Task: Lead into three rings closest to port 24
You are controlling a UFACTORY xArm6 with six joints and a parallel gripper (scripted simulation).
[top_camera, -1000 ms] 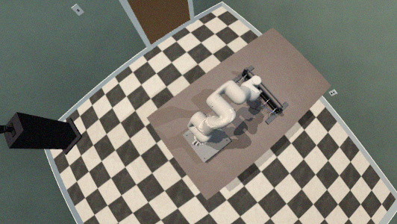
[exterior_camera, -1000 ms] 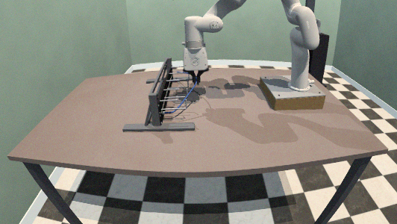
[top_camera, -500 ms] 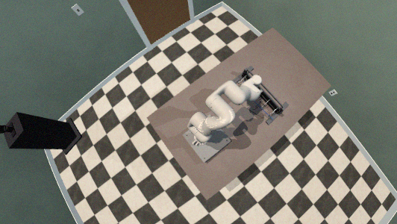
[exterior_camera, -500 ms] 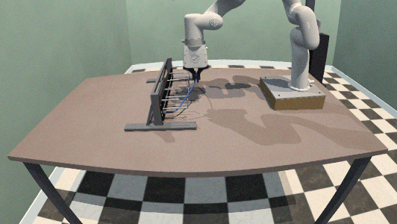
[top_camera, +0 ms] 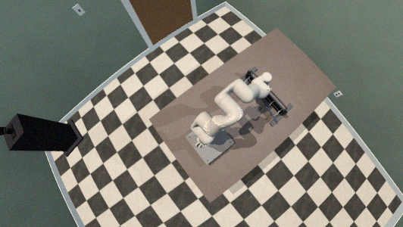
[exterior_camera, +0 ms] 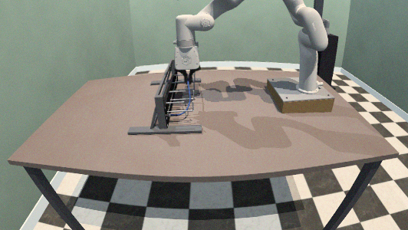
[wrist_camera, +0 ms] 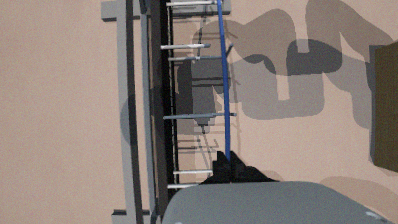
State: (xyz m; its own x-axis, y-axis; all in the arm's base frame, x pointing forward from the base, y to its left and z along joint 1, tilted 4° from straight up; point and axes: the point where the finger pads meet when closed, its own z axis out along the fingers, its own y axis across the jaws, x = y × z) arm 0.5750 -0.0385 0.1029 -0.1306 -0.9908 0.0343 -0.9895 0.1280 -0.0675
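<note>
Now: hand 9 cm short of the rack, 7 cm to the left of it and 6 cm above it.
</note>
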